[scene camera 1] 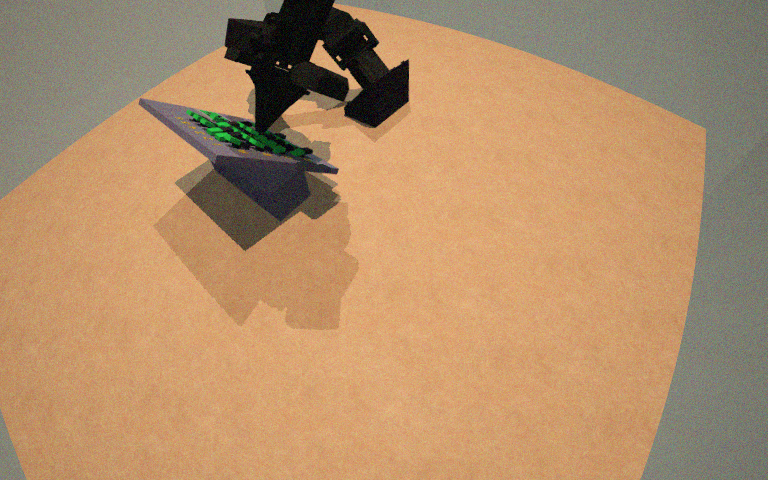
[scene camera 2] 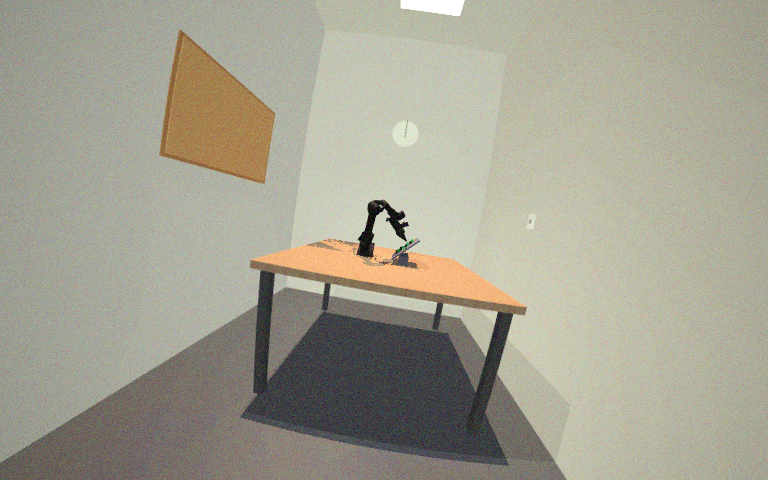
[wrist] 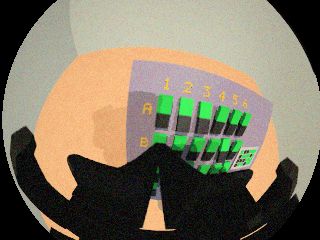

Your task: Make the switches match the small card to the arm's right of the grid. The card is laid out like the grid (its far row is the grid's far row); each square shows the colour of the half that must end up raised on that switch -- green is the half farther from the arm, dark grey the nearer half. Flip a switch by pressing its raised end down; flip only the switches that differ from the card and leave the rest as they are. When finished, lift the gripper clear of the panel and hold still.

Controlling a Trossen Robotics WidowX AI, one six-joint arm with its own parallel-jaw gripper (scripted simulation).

Path:
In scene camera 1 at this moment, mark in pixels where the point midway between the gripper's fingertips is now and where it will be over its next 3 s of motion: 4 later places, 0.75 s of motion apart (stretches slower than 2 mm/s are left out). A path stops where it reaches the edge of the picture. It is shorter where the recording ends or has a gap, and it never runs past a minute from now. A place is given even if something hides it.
The gripper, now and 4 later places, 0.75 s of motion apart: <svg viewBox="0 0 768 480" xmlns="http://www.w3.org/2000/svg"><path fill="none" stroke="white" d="M259 131L257 139L256 141L273 99L256 96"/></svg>

